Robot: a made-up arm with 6 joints. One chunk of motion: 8 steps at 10 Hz.
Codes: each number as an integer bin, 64 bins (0 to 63) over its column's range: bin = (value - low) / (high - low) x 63, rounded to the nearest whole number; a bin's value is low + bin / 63 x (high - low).
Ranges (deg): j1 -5.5..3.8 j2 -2..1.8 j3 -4.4..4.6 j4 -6.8..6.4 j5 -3.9..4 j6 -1.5..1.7
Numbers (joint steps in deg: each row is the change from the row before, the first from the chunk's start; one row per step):
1: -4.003 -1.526 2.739 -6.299 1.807 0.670
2: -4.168 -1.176 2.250 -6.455 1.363 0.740
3: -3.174 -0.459 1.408 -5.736 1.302 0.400
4: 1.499 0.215 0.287 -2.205 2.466 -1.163
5: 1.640 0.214 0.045 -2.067 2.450 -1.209
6: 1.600 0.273 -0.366 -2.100 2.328 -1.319
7: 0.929 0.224 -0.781 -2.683 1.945 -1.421
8: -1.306 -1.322 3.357 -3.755 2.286 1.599
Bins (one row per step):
1: 10 8 50 2 46 43
2: 9 14 47 2 42 44
3: 16 26 41 5 41 37
4: 47 37 33 22 51 7
5: 48 37 31 23 51 6
6: 48 38 28 22 50 4
7: 44 37 25 20 47 2
8: 28 11 54 15 49 61

